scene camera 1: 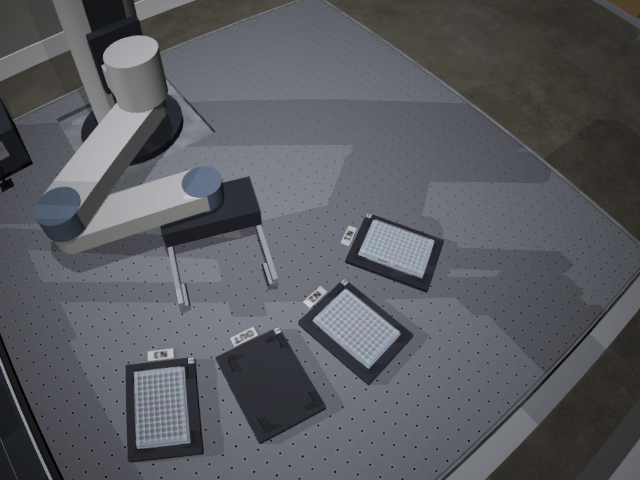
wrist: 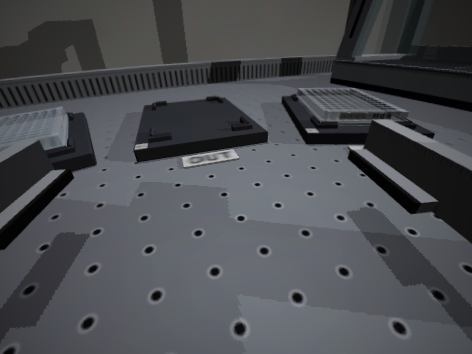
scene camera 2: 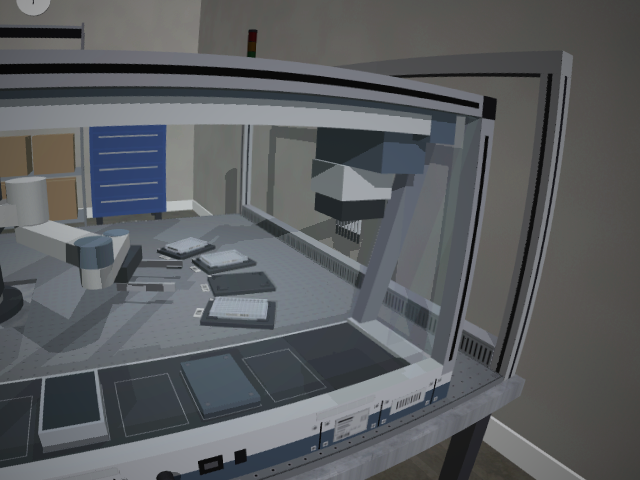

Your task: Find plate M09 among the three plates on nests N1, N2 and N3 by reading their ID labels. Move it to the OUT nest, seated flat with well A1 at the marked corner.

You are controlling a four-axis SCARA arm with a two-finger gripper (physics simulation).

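Places are measured from the arm's base along level axes (x ahead, y left, z up), in metres.
Pixels of known places: gripper, fingertip midpoint: (scene camera 1: 229, 294) (wrist: 214, 147) (scene camera 2: 179, 274).
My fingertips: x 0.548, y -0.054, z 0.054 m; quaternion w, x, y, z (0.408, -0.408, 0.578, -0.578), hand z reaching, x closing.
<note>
Behind a point stands the place of what it marks.
My gripper (scene camera 1: 227, 294) @[z 0.054, x 0.548, y -0.054 m] (scene camera 2: 177, 275) @[z 0.054, x 0.548, y -0.054 m] (wrist: 214, 147) @[z 0.054, x 0.548, y -0.054 m] is open and empty above the table, short of the OUT nest (scene camera 1: 271, 384) @[z 0.025, x 0.715, y -0.084 m] (scene camera 2: 241, 283) (wrist: 190, 122) @[z 0.025, x 0.684, y -0.074 m], which is empty. A white tag (scene camera 1: 277, 331) @[z 0.025, x 0.644, y -0.021 m] (wrist: 141, 146) @[z 0.025, x 0.642, y -0.020 m] marks one OUT corner. The plate on N3 (scene camera 1: 161, 407) @[z 0.035, x 0.648, y -0.252 m] (scene camera 2: 238, 308) (wrist: 350, 105) @[z 0.039, x 0.614, y -0.231 m] has a small, blurred ID label (wrist: 365, 115) @[z 0.035, x 0.589, y -0.223 m] that appears to read M09; it lies at the right in the wrist view. The plate on N2 (scene camera 1: 356, 328) @[z 0.033, x 0.723, y 0.089 m] (scene camera 2: 223, 258) (wrist: 37, 127) @[z 0.038, x 0.705, y 0.066 m] and the plate on N1 (scene camera 1: 397, 249) (scene camera 2: 188, 244) show no readable ID.
N2 and N3 stand on either side of OUT. The nests' name cards, such as the OUT card (scene camera 1: 244, 336) @[z 0.015, x 0.614, y -0.070 m] (wrist: 210, 158) @[z 0.015, x 0.612, y -0.071 m], lie on the table. A slotted rail (wrist: 115, 80) @[z 0.039, x 1.004, y 0.004 m] runs behind the nests. A framed machine with a pipetting head (scene camera 2: 351, 180) @[z 0.393, x 0.604, y -0.705 m] and a dark deck (scene camera 2: 341, 356) stands beside them.
</note>
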